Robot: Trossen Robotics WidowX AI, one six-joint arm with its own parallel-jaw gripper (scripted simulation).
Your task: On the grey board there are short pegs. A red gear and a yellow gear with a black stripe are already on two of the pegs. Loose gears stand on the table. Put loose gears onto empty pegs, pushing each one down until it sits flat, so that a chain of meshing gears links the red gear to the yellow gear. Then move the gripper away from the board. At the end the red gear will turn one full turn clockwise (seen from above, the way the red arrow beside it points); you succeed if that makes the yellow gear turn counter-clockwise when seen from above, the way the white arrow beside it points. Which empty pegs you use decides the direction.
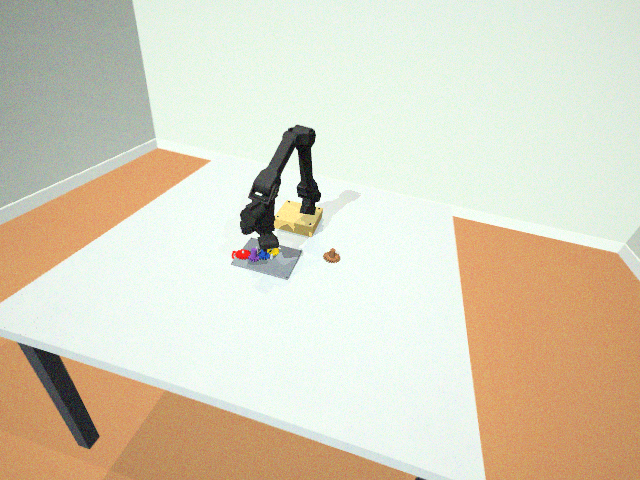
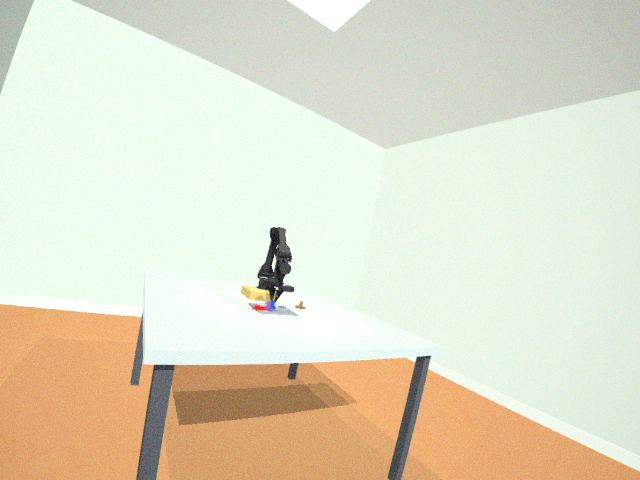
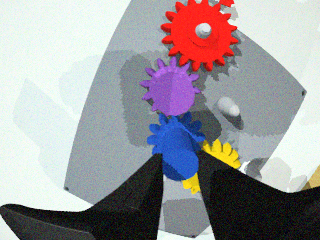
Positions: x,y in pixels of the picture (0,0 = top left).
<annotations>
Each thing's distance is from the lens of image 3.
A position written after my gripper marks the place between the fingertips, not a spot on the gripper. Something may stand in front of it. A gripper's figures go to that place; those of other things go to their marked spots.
my gripper (image 3: 179,159): 0.10 m
blue gear (image 3: 175,139): 0.10 m
purple gear (image 3: 170,88): 0.08 m
yellow gear (image 3: 224,153): 0.13 m
The marked spots on the yellow gear and the purple gear are 0.07 m apart.
</annotations>
